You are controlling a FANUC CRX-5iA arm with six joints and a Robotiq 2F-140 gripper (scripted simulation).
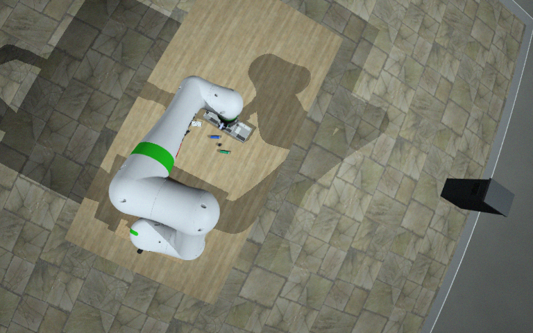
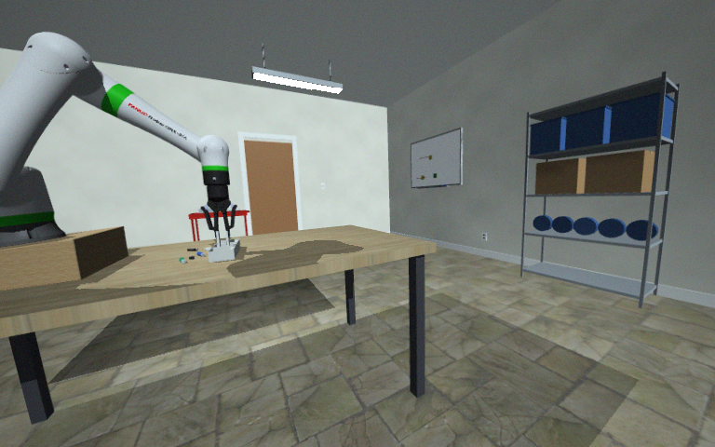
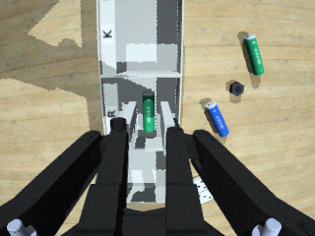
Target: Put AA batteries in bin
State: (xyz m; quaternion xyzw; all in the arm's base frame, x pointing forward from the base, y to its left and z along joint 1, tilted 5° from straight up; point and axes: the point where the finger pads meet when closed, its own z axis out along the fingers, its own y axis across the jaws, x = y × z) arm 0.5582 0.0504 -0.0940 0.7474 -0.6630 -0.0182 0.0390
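The grey bin is 1 cm ahead of my hand and 5 cm below it. The rest, counted from my hand: blue AA battery 9 cm behind, 1 cm to the left, 6 cm below; then white domino 10 cm behind, 13 cm to the left, 6 cm below; then small black round part 11 cm behind, 4 cm to the right, 6 cm below.
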